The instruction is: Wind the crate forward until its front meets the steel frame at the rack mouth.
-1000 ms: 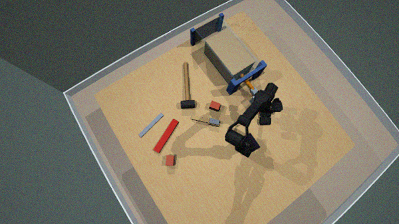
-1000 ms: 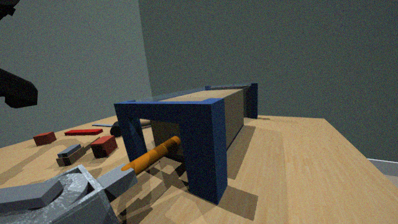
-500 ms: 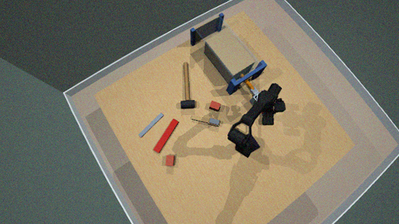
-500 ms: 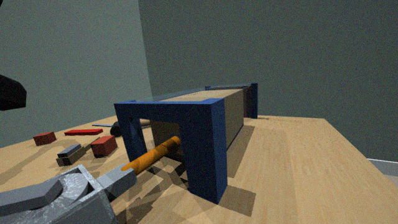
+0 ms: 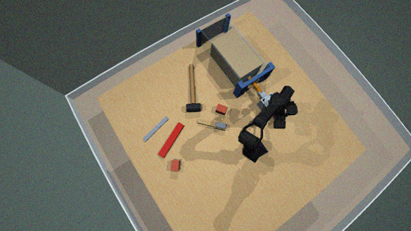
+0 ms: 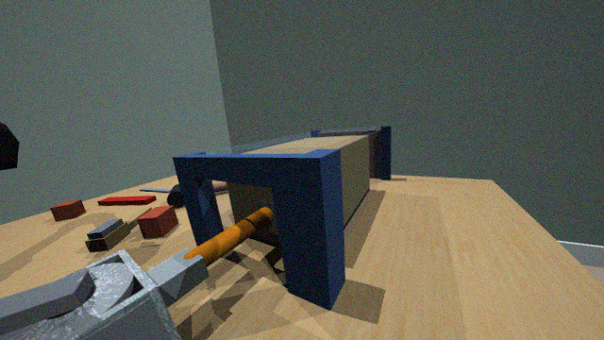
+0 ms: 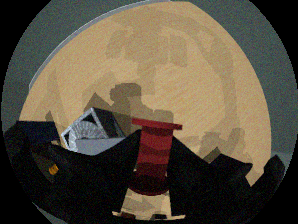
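My gripper tip is 26 cm short of the blue frame, 1 cm to the left of it and 3 cm above it. From my gripper tip the other things lie so: red grip: 1 cm ahead, 1 cm to the left; brush-like tool: 17 cm ahead, 34 cm to the left, 11 cm below; grey winch: 9 cm ahead, 3 cm to the right, 10 cm below.
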